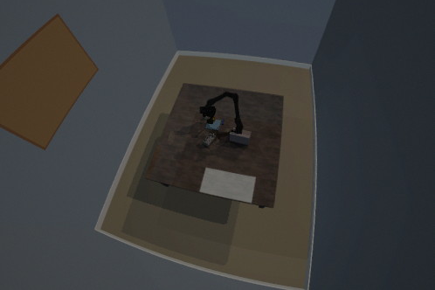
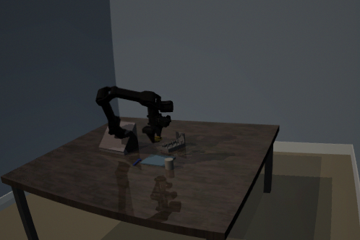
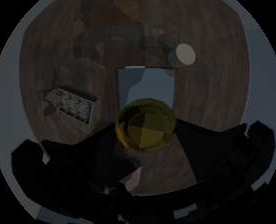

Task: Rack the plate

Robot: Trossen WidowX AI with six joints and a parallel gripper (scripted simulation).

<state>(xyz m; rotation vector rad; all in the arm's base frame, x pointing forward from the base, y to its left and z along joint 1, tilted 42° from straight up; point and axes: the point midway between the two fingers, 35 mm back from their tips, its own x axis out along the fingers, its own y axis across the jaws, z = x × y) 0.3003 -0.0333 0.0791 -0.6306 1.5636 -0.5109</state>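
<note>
My gripper tip is 190 mm to the right of the dish rack, 90 mm above it and 10 mm past it. From my gripper tip the other things lie so: yellow plate 10 mm above; blue spoon 110 mm below, 90 mm behind, 70 mm to the right; blue cloth 110 mm below, 10 mm to the right.
</note>
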